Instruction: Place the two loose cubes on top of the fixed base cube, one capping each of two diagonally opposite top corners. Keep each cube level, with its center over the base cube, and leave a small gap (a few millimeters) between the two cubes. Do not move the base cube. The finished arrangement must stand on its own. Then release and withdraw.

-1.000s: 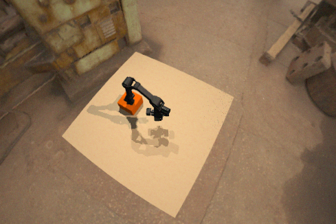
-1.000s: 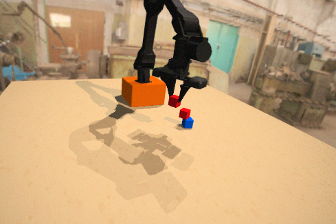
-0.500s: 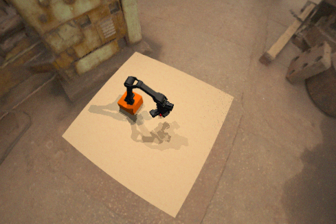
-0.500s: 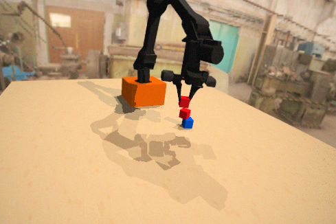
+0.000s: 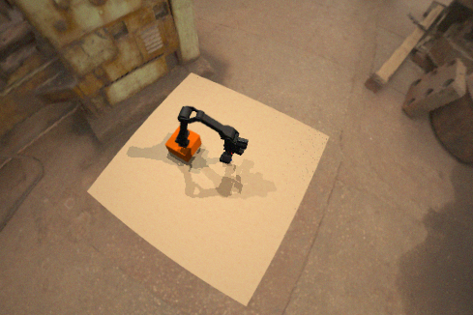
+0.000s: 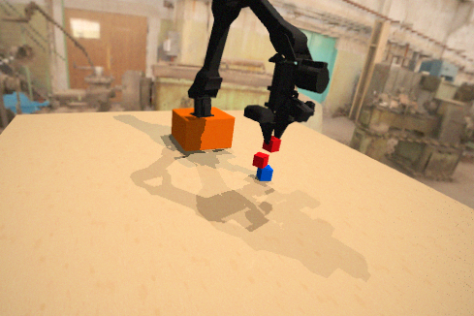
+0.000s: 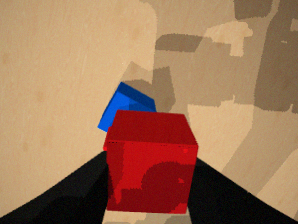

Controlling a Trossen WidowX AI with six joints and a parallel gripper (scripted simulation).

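Now: the red cube 60 mm below my gripper tip, 30 mm behind it and 10 mm to the left of it. Round my gripper tip: blue cube 100 mm below, 10 mm to the left, 10 mm behind.
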